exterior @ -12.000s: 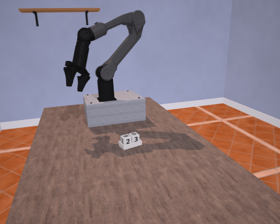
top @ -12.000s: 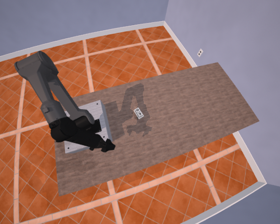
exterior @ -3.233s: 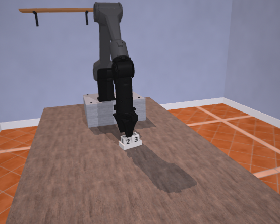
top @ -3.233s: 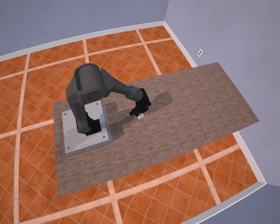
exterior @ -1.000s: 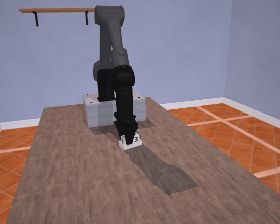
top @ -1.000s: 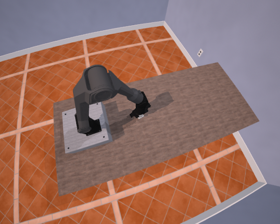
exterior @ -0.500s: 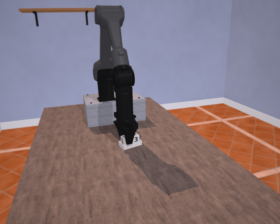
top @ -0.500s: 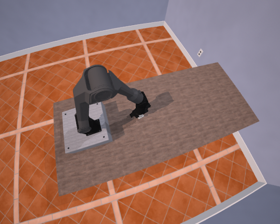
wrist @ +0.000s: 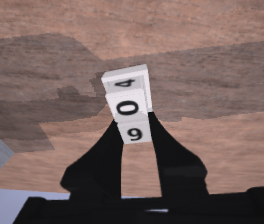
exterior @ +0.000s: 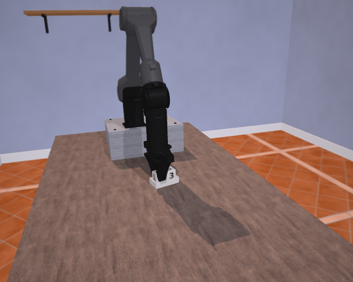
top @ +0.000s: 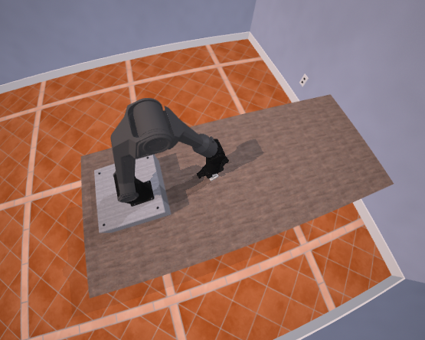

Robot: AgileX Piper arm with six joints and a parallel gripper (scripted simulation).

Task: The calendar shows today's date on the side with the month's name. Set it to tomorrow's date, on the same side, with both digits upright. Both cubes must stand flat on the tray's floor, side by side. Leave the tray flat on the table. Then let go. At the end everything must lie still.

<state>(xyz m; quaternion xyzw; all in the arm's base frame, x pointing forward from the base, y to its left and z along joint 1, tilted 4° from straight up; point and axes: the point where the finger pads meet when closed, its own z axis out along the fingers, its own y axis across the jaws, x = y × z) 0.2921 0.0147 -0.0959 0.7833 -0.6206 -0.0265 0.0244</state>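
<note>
The white calendar tray is 10 mm behind my hand, 20 mm to the left of it and 20 mm below it.
</note>
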